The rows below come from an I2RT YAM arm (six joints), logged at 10 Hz.
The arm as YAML. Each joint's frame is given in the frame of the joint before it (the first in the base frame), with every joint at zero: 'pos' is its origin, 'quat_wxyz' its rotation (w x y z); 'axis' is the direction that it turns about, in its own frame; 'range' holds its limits. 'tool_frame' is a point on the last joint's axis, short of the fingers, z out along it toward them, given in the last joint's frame.
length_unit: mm
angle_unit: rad
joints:
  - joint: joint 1
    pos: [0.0, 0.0, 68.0]
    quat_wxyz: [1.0, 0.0, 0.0, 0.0]
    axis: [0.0, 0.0, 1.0]
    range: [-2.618, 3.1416]
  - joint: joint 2
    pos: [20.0, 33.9, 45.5]
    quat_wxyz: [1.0, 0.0, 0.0, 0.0]
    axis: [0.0, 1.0, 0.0]
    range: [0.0, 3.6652]
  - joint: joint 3
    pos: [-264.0, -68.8, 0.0]
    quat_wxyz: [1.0, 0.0, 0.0, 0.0]
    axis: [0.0, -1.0, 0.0]
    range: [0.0, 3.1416]
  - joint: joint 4
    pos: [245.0, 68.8, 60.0]
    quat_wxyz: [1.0, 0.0, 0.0, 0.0]
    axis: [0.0, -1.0, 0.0]
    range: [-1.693, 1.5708]
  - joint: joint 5
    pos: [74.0, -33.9, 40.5]
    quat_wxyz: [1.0, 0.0, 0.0, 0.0]
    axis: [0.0, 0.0, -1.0]
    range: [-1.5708, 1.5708]
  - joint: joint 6
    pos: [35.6, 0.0, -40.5]
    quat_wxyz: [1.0, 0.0, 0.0, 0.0]
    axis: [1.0, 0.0, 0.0]
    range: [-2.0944, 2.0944]
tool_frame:
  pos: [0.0, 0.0, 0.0]
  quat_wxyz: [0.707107, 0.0, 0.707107, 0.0]
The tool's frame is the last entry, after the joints.
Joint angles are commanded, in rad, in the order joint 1, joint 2, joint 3, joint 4, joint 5, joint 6. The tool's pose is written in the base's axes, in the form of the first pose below.
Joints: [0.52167 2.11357 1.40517 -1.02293 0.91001 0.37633]
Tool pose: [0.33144 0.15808 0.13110 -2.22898 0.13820 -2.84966]
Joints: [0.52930 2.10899 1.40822 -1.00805 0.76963 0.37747]
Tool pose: [0.32979 0.16422 0.12944 -2.37038 0.12647 -2.88239]
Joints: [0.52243 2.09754 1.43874 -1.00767 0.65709 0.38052]
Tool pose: [0.33446 0.16748 0.13746 -2.49091 0.13756 -2.92058]
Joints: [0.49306 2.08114 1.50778 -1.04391 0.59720 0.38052]
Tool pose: [0.34643 0.16342 0.15804 -2.56362 0.16626 -2.96521]
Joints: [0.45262 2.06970 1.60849 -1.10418 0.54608 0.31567]
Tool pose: [0.36150 0.15523 0.18560 -2.61921 0.16715 -2.96138]
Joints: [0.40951 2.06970 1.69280 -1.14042 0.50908 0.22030]
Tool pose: [0.37550 0.14407 0.20600 -2.65325 0.15918 -2.92656]
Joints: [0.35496 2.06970 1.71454 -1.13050 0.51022 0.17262]
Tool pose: [0.38657 0.12474 0.21169 -2.65070 0.16814 -2.93926]
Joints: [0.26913 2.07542 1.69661 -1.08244 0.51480 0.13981]
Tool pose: [0.39888 0.09184 0.20538 -2.64449 0.17739 -2.99600]
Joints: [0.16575 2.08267 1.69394 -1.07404 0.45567 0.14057]
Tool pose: [0.40716 0.05223 0.20098 -2.70361 0.16885 -3.10382]
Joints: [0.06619 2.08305 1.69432 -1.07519 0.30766 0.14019]
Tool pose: [0.41019 0.01639 0.19897 -2.85114 0.14824 3.07273]
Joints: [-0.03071 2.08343 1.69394 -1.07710 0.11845 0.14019]
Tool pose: [0.40997 -0.01680 0.19728 -3.03883 0.11971 2.97067]
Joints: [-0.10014 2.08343 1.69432 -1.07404 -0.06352 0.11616]
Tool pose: [0.40887 -0.03881 0.19724 3.06601 0.09956 2.92495]
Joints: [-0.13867 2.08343 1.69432 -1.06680 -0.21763 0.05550]
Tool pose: [0.40851 -0.04925 0.19809 2.91804 0.10274 2.94845]
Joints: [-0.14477 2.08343 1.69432 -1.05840 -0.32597 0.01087]
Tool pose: [0.40951 -0.04818 0.19923 2.81437 0.11980 2.98645]
